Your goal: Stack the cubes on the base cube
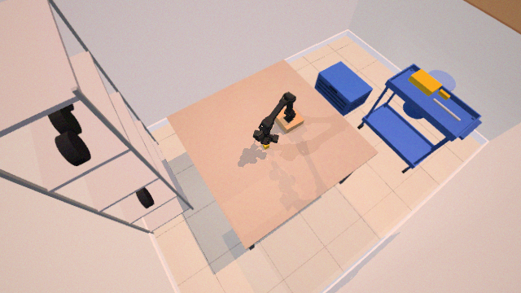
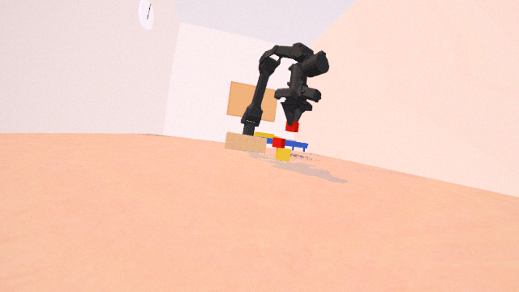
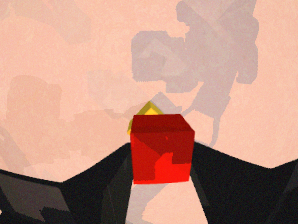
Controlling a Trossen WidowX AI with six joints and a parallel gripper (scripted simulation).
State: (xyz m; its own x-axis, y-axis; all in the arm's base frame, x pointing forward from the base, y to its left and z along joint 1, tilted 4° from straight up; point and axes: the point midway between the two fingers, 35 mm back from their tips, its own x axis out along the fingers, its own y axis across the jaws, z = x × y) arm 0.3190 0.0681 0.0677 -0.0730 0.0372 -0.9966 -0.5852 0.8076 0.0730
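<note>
My gripper tip is 100 mm above the yellow cube, 20 mm past it and 10 mm to the left of it.
</note>
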